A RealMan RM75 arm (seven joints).
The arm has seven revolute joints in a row. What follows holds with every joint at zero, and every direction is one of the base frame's. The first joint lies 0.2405 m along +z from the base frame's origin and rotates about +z. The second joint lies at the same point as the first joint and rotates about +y. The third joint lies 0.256 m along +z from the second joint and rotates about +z. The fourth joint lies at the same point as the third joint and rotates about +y. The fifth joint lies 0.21 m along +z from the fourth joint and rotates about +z. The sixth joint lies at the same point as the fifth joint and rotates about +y. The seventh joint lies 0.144 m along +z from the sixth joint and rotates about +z. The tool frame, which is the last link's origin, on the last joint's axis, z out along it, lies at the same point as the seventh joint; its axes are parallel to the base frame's.
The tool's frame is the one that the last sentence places.
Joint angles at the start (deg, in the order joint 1, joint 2, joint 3, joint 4, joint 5, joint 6, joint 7):
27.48 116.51 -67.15 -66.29 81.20 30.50 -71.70
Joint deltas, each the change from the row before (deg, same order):
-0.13 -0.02 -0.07 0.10 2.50 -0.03 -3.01
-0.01 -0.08 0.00 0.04 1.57 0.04 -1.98
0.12 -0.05 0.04 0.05 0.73 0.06 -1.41
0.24 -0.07 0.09 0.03 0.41 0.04 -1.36
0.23 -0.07 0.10 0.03 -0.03 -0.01 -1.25
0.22 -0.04 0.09 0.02 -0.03 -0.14 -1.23
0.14 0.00 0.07 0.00 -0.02 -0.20 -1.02
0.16 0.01 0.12 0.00 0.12 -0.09 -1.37
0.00 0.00 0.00 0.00 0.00 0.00 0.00
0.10 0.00 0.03 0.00 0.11 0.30 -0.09
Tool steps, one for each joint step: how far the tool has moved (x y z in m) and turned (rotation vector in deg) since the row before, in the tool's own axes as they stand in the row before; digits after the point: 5 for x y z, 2 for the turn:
-0.00165 0.00049 -0.00048 -0.29 -1.02 -0.81
-0.00185 0.00003 -0.00017 -0.19 -0.72 -0.68
-0.00152 0.00025 0.00040 -0.16 -0.40 -0.82
-0.00211 0.00017 0.00083 -0.12 -0.37 -1.10
-0.00153 -0.00018 0.00078 -0.01 -0.15 -1.36
-0.00149 -0.00032 0.00079 0.10 -0.17 -1.32
-0.00100 -0.00040 0.00052 0.18 -0.14 -1.05
-0.00128 -0.00024 0.00054 0.09 -0.22 -1.26
0.00000 0.00000 0.00000 0.00 0.00 0.00
-0.00074 0.00092 0.00040 -0.33 -0.11 -0.01

